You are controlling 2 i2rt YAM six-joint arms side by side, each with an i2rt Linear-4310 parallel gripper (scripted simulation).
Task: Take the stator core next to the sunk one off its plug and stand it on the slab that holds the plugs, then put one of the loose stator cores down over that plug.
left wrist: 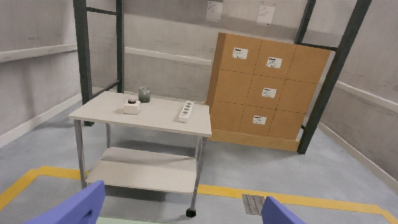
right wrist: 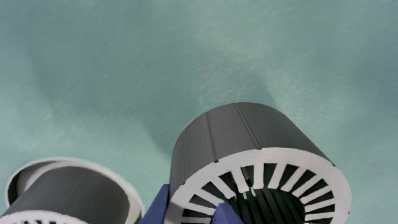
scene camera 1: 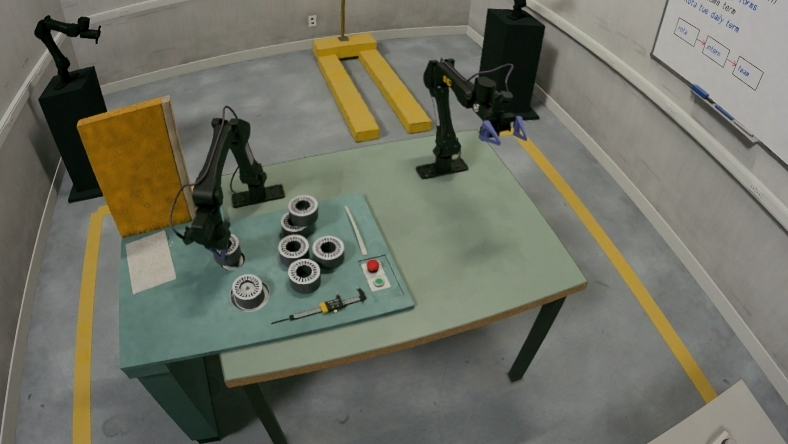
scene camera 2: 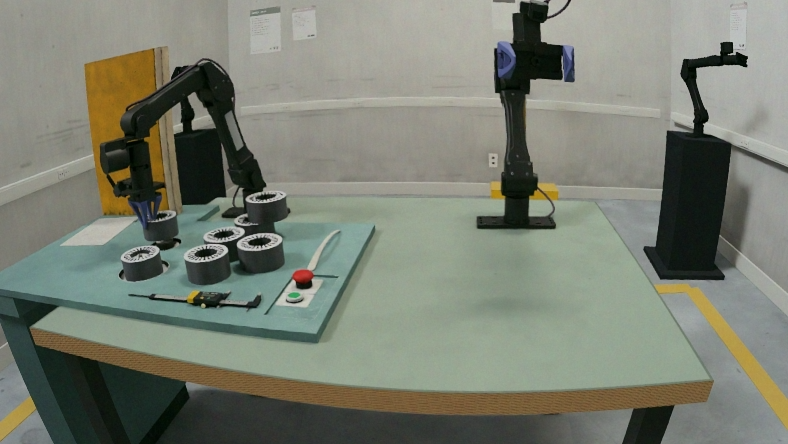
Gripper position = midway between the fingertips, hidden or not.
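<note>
Scene camera 1: paper sheet (scene camera 1: pixel 149 259), orange board (scene camera 1: pixel 135 152), my left gripper (scene camera 1: pixel 513 141). Scene camera 2: my left gripper (scene camera 2: pixel 543 62), my right gripper (scene camera 2: pixel 149 226), paper sheet (scene camera 2: pixel 103 230), orange board (scene camera 2: pixel 112 84). Left wrist view: my left gripper (left wrist: pixel 186 196). Paper sheet out of frame in the left wrist view. Paper sheet out of frame in the right wrist view.
</note>
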